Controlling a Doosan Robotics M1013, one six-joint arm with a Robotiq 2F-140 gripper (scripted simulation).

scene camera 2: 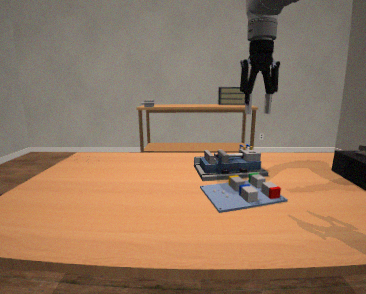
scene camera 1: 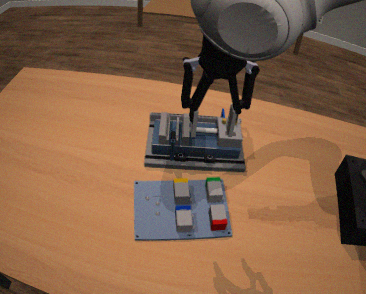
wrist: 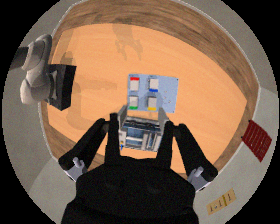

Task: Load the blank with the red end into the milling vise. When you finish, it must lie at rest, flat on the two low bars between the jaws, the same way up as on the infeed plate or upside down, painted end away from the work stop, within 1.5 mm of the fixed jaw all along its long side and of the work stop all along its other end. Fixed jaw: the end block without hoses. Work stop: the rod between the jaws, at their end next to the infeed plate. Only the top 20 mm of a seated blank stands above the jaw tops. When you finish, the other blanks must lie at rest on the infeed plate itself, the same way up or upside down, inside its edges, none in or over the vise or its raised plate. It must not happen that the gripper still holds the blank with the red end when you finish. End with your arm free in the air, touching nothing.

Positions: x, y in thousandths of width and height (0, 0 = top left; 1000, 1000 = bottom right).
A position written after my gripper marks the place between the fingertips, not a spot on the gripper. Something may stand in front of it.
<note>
In view: my gripper (scene camera 1: 578, 451) and a milling vise (scene camera 1: 553, 481).
My gripper shows as well in scene camera 2 (scene camera 2: 704, 386) and in the wrist view (wrist: 509, 502).
</note>
